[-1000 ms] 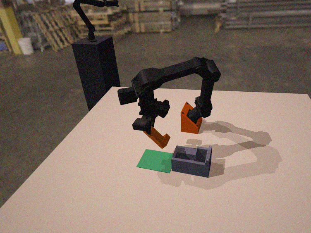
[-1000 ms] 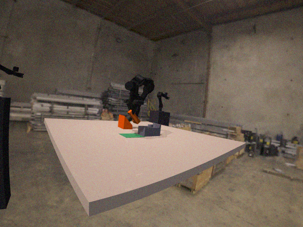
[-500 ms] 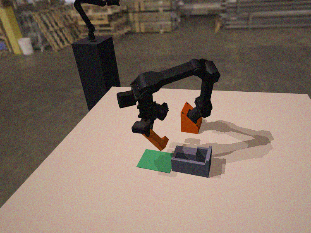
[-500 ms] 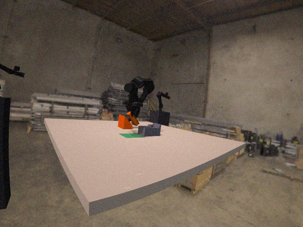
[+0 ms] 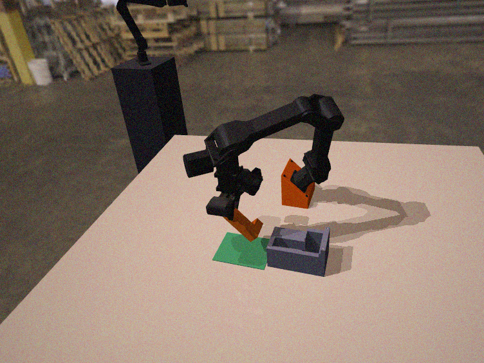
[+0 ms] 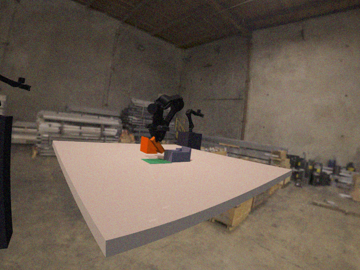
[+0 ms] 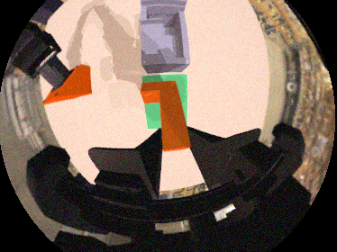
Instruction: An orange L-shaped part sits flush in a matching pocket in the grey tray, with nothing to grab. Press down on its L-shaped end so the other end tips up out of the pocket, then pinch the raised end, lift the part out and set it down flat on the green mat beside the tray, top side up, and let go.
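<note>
My gripper tip is 130 mm above the green mat and 20 mm to the right of it. Also, from my gripper tip: orange L-shaped part 30 mm to the left, 30 mm below, 20 mm behind; then tray 180 mm to the left, 130 mm below.
</note>
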